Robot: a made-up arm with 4 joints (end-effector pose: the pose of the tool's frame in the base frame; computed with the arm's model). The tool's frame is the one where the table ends. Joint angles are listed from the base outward.
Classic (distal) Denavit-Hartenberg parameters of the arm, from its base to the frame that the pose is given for. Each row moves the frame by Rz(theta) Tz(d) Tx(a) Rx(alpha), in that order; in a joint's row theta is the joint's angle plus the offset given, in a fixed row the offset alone. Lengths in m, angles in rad.
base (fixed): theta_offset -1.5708  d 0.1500  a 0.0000  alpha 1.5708
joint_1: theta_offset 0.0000  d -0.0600  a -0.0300  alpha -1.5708
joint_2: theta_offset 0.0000  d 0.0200  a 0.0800  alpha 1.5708
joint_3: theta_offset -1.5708  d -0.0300  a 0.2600  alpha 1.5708
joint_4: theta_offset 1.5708  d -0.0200  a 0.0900  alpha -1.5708
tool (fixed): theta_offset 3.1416  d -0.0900  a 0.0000  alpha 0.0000
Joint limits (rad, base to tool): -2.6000..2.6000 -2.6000..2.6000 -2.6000..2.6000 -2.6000..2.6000
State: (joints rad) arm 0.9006 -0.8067 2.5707 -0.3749
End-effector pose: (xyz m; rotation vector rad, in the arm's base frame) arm -0.1470 0.1859 0.4754 2.7898 -0.9314 0.2662
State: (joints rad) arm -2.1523 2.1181 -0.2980 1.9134
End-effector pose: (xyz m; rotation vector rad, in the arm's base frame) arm 0.1211 0.0829 0.2505 -0.3661 -0.6012 1.5309
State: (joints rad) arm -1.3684 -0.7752 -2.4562 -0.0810
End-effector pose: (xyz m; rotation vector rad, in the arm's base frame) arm 0.1355 -0.2413 0.3853 -2.2591 0.4812 0.9433
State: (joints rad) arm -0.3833 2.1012 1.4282 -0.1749
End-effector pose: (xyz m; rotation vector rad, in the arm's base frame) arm 0.4642 0.2060 0.2201 -0.5141 -1.8421 1.4245
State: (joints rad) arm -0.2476 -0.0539 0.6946 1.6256
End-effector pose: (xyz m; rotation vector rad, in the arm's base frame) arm -0.0057 -0.1397 0.0176 -0.3050 1.6200 -0.4012
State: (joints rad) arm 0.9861 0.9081 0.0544 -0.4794
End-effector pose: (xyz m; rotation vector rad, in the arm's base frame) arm 0.1500 -0.3280 -0.0061 -0.7301 0.0134 1.0424
